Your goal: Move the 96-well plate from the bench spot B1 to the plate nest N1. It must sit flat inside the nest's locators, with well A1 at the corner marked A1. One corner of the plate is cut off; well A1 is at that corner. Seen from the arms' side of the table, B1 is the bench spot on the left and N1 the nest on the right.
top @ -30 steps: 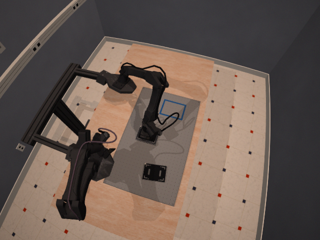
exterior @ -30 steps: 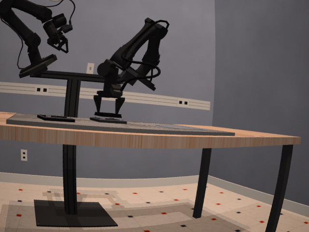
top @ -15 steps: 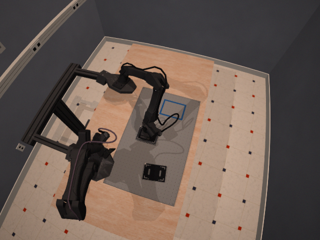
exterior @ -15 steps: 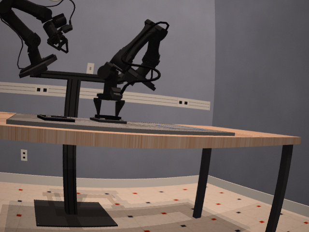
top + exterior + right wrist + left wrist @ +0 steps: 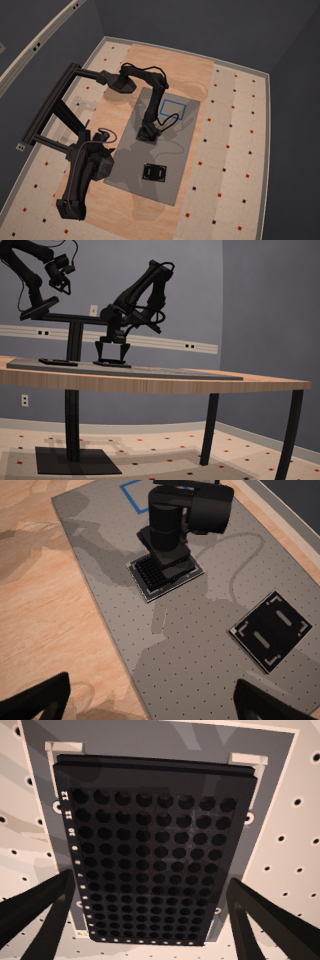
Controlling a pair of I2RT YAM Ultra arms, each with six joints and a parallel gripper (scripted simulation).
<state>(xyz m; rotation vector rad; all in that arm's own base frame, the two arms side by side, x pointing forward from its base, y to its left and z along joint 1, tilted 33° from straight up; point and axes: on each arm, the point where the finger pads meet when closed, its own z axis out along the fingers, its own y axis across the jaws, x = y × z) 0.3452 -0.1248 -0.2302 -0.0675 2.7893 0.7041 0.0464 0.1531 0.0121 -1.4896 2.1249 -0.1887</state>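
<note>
Now: left hand 1 cm above the 96-well plate. From my left hand the other things lie so: A1 label (3 cm ahead, 22 cm to the right, 2 cm below); then black plate nest (11 cm ahead, 27 cm to the right, 2 cm below).
Now: right hand 170 mm short of the 96-well plate, 210 mm to the right of it and 300 mm above it. From my right hand the other things lie so: A1 label 190 mm ahead, 10 mm to the right, 310 mm below; then black plate nest 270 mm ahead, 60 mm to the right, 320 mm below.
</note>
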